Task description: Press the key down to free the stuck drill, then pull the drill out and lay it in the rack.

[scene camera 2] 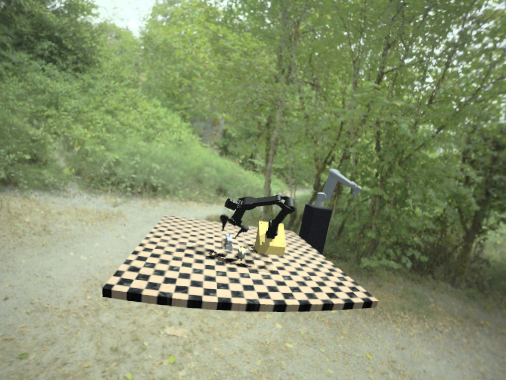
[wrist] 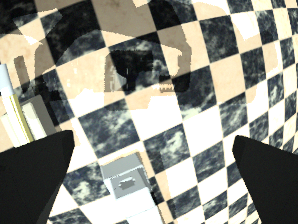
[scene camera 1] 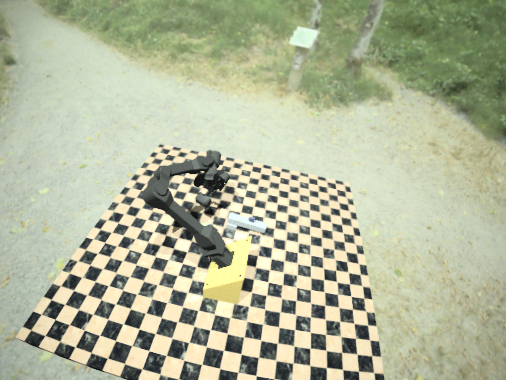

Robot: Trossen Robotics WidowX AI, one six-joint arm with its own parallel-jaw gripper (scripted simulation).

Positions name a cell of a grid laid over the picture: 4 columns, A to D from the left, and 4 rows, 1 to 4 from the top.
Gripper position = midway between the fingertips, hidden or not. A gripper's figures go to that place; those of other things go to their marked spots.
Scene:
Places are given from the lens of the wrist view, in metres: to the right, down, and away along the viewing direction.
my gripper (wrist: C3): 0.00, 0.02, 0.10
grey rack (wrist: A3): -0.10, 0.01, 0.16

